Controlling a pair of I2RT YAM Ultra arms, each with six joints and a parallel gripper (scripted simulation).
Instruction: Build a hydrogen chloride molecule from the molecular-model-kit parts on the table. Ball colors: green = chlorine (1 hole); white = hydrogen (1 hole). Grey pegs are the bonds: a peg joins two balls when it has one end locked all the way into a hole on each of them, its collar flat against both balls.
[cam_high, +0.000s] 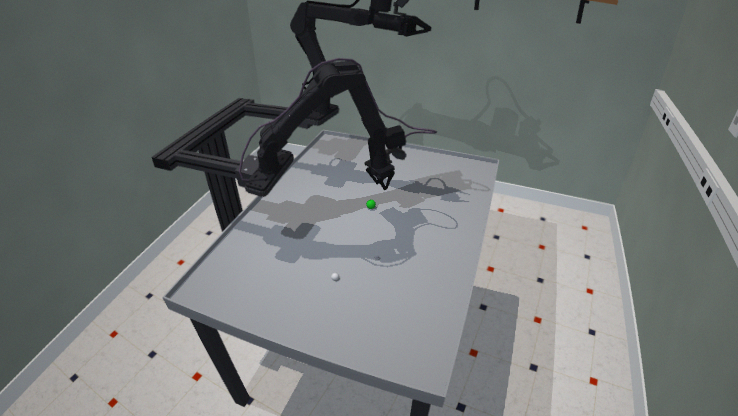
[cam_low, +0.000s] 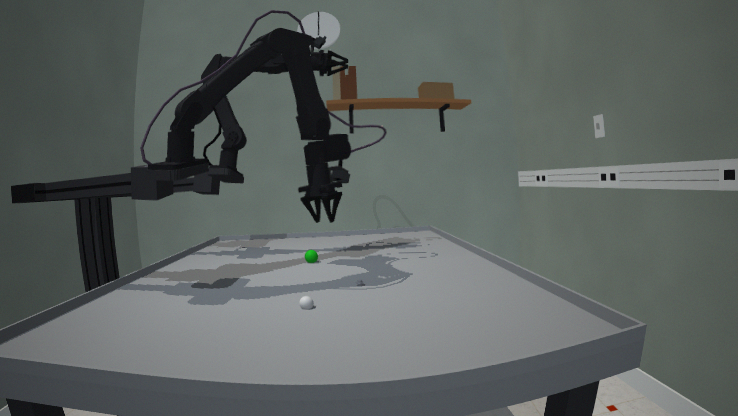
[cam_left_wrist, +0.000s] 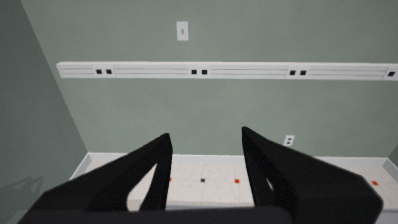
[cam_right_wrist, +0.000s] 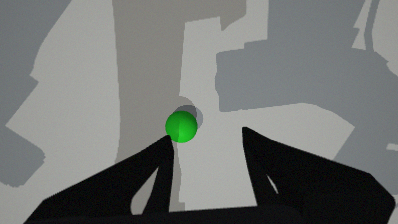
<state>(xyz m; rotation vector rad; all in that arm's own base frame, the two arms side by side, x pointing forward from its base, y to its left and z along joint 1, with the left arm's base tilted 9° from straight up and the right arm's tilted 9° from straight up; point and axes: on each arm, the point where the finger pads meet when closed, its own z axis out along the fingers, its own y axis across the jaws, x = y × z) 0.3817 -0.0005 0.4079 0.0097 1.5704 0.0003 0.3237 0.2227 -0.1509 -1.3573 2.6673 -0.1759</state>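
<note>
The green ball is 140 mm behind my left hand, 260 mm to the right of it and 620 mm below it. From my left hand the other things lie so: white ball (150 mm behind, 650 mm to the right, 620 mm below); grey peg (40 mm behind, 530 mm to the right, 630 mm below).
</note>
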